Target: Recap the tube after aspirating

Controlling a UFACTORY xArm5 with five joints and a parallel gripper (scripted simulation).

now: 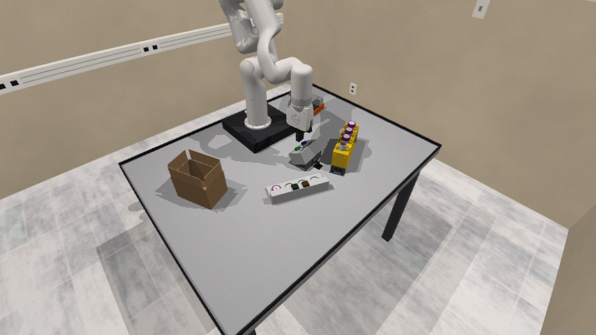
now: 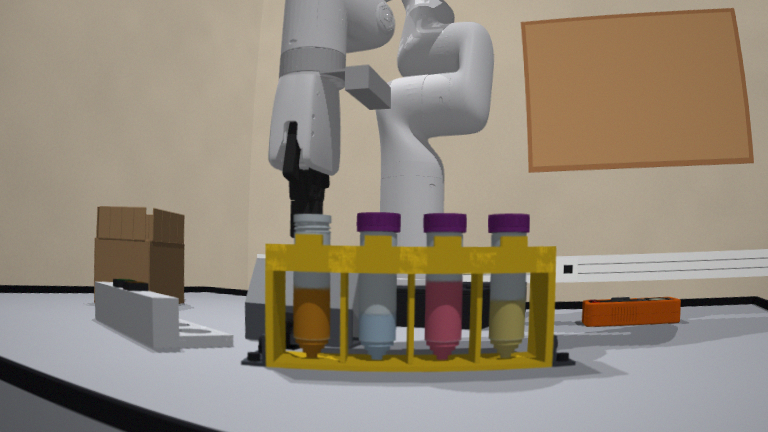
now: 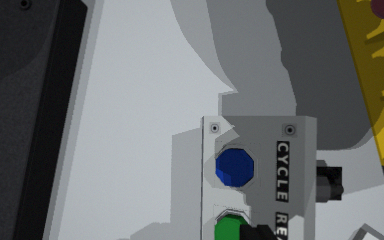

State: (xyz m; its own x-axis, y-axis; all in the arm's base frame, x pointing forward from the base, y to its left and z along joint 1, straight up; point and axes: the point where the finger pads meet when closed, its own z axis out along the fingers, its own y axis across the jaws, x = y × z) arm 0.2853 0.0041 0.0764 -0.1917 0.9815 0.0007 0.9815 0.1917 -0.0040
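The blue cycle key lies 10 mm behind my hand, 40 mm to the left of it and 60 mm below it. The rest, counted from my hand: grey key housing 10 mm ahead, 20 mm to the left, 70 mm below; green ready key 10 mm to the right, 60 mm below; orange meter 240 mm behind, 330 mm to the left, 110 mm below.
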